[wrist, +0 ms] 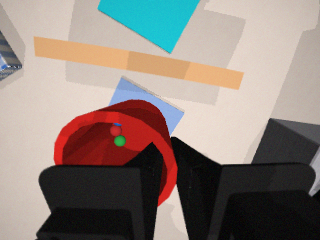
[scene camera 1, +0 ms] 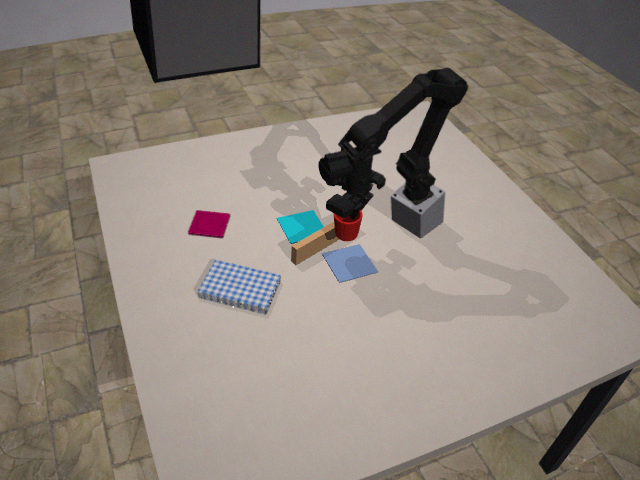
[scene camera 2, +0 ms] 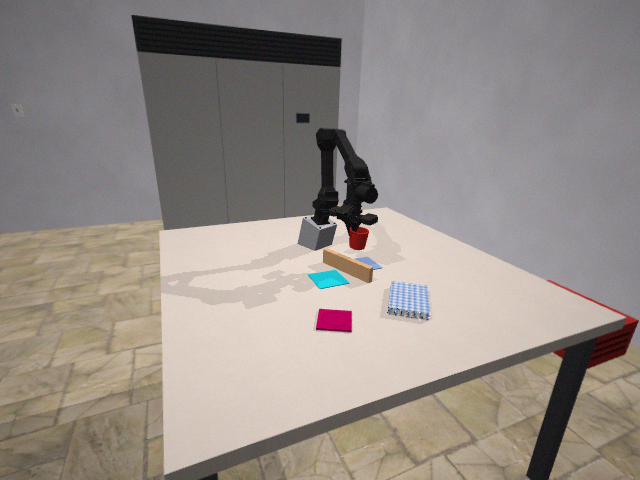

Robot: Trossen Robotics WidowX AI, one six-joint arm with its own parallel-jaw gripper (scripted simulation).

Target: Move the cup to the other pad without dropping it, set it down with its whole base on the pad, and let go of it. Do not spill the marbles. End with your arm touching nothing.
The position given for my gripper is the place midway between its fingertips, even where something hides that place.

I see my gripper point(scene camera 1: 353, 217), a red cup point(wrist: 78, 143) and a wooden bar point(scene camera 1: 302, 250).
My gripper also shows in the wrist view point(wrist: 166, 141) and in scene camera 2 point(scene camera 2: 351, 236). The wooden bar is seen too in the wrist view point(wrist: 44, 47) and in scene camera 2 point(scene camera 2: 364, 272).
